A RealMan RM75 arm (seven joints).
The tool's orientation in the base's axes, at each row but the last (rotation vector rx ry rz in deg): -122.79, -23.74, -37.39; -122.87, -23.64, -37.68; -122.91, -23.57, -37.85; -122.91, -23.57, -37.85; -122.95, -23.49, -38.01; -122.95, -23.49, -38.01; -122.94, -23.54, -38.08; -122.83, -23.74, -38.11; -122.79, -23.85, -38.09; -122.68, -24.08, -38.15; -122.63, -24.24, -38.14; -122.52, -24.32, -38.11
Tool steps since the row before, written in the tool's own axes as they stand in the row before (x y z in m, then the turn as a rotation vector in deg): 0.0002, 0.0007, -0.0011, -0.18, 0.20, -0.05; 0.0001, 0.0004, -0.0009, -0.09, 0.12, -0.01; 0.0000, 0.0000, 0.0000, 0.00, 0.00, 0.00; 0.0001, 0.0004, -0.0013, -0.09, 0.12, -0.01; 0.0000, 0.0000, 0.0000, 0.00, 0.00, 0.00; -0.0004, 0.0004, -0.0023, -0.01, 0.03, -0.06; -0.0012, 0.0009, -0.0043, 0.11, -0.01, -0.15; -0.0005, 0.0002, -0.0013, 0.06, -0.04, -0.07; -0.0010, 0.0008, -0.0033, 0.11, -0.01, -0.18; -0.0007, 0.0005, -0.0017, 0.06, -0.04, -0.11; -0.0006, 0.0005, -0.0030, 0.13, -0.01, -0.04; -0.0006, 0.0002, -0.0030, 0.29, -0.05, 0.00
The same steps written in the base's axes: 0.0002, -0.0013, 0.0002, -0.06, -0.17, -0.20; 0.0000, -0.0010, 0.0003, -0.02, -0.09, -0.12; 0.0000, 0.0000, 0.0000, 0.00, 0.00, 0.00; -0.0001, -0.0013, 0.0005, -0.02, -0.09, -0.12; 0.0000, 0.0000, 0.0000, 0.00, 0.00, 0.00; -0.0008, -0.0021, 0.0007, -0.01, -0.07, 0.01; -0.0019, -0.0040, 0.0009, 0.04, -0.11, 0.15; -0.0007, -0.0012, 0.0002, 0.01, -0.03, 0.10; -0.0014, -0.0032, 0.0006, 0.03, -0.13, 0.16; -0.0008, -0.0017, 0.0001, -0.01, -0.06, 0.12; -0.0012, -0.0027, 0.0009, 0.09, -0.02, 0.10; -0.0013, -0.0026, 0.0010, 0.21, 0.05, 0.20
